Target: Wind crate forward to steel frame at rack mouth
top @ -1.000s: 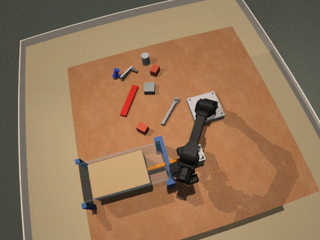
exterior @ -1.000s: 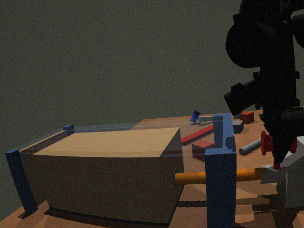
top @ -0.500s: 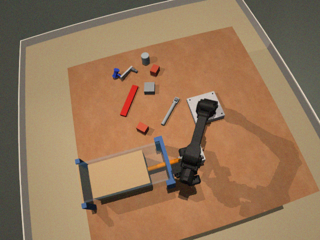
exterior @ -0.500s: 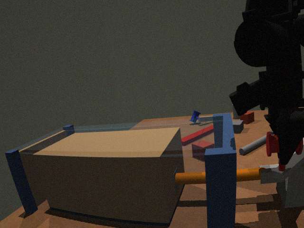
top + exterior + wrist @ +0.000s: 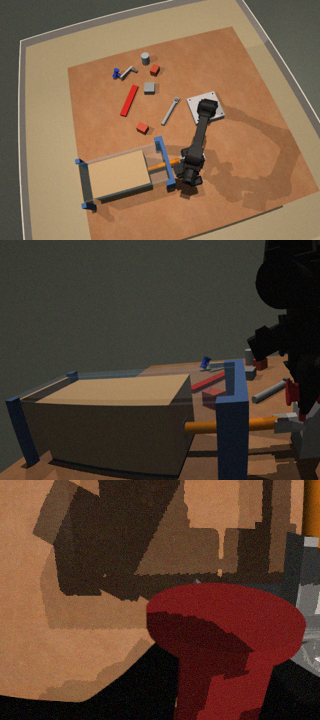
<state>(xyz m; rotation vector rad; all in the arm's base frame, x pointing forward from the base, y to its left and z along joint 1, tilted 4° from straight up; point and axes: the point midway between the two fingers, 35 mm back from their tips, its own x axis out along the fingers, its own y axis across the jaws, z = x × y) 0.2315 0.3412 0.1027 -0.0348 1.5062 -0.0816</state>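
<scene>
Right now my gripper tip is 70 mm past the grey winch, 90 mm to the left of it and 80 mm above it. From my gripper tip the other things lie so: red knob: 20 mm above; winch handle: 20 mm behind, 30 mm to the right, 10 mm below; blue frame: 100 mm ahead, 80 mm to the right, 10 mm below.
</scene>
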